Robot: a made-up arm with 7 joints. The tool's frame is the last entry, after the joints.
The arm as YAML. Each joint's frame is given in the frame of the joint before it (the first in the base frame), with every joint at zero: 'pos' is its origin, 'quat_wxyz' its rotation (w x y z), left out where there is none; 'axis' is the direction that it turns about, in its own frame. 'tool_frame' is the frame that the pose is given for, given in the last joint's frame.
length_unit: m
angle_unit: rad
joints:
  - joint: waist
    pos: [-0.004, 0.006, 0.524]
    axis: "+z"
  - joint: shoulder
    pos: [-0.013, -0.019, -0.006]
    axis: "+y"
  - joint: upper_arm
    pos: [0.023, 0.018, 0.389]
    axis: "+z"
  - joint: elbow
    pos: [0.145, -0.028, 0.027]
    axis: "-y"
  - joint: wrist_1
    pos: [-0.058, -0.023, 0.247]
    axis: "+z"
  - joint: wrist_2
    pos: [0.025, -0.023, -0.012]
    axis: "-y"
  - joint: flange
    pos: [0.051, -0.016, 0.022]
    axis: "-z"
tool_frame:
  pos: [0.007, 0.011, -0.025]
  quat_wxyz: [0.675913, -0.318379, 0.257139, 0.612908]
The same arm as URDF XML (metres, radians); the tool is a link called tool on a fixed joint. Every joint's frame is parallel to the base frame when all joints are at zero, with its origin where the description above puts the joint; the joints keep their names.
<robot name="arm">
  <joint name="tool_fixed" type="fixed">
    <parent link="link7"/>
    <child link="tool"/>
    <origin xyz="0.007 0.011 -0.025" rpy="-0.1715 0.8299 1.3974"/>
  </joint>
  <joint name="flange" type="continuous">
    <parent link="link6"/>
    <child link="link7"/>
    <origin xyz="0.051 -0.016 0.022"/>
    <axis xyz="0 0 -1"/>
  </joint>
  <joint name="wrist_2" type="continuous">
    <parent link="link5"/>
    <child link="link6"/>
    <origin xyz="0.025 -0.023 -0.012"/>
    <axis xyz="0 -1 0"/>
  </joint>
  <joint name="wrist_1" type="continuous">
    <parent link="link4"/>
    <child link="link5"/>
    <origin xyz="-0.058 -0.023 0.247"/>
    <axis xyz="0 0 1"/>
  </joint>
  <joint name="elbow" type="continuous">
    <parent link="link3"/>
    <child link="link4"/>
    <origin xyz="0.145 -0.028 0.027"/>
    <axis xyz="0 -1 0"/>
  </joint>
  <joint name="upper_arm" type="continuous">
    <parent link="link2"/>
    <child link="link3"/>
    <origin xyz="0.023 0.018 0.389"/>
    <axis xyz="0 0 1"/>
  </joint>
  <joint name="shoulder" type="continuous">
    <parent link="link1"/>
    <child link="link2"/>
    <origin xyz="-0.013 -0.019 -0.006"/>
    <axis xyz="0 1 0"/>
  </joint>
  <joint name="waist" type="continuous">
    <parent link="base"/>
    <child link="link1"/>
    <origin xyz="-0.004 0.006 0.524"/>
    <axis xyz="0 0 1"/>
  </joint>
  <link name="base"/>
  <link name="link1"/>
  <link name="link2"/>
  <link name="link3"/>
  <link name="link4"/>
  <link name="link5"/>
  <link name="link6"/>
  <link name="link7"/>
  <link name="tool"/>
</robot>

